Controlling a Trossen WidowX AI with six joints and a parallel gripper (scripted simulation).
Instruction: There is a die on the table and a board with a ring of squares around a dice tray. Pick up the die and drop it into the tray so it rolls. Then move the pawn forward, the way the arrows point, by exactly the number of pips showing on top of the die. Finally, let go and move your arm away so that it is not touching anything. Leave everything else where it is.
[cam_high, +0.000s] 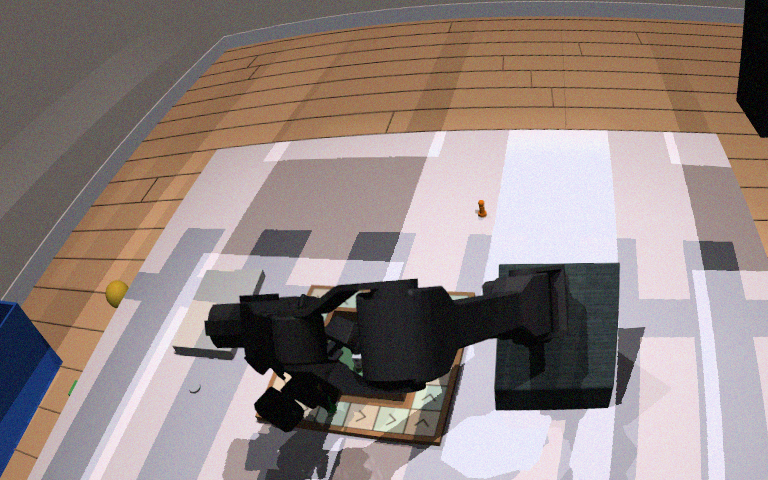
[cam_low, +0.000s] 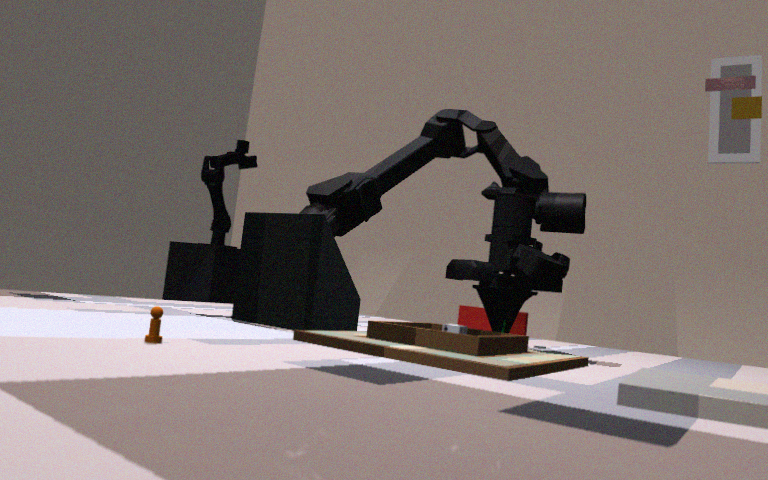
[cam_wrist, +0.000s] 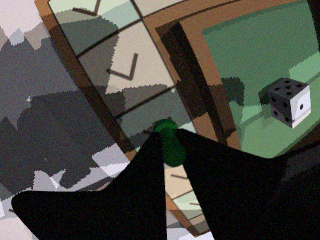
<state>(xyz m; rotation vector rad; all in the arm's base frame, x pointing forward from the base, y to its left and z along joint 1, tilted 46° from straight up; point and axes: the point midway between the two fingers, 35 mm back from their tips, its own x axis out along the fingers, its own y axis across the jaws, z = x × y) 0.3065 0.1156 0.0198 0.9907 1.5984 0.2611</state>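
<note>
Now: the die 90 mm to the right of my gripper tip and 30 mm behind it. Round my gripper tip: orange pawn (450 mm to the right, 190 mm behind, 10 mm below); green pawn (10 mm above); green tray (110 mm to the right, 30 mm behind, 20 mm below).
</note>
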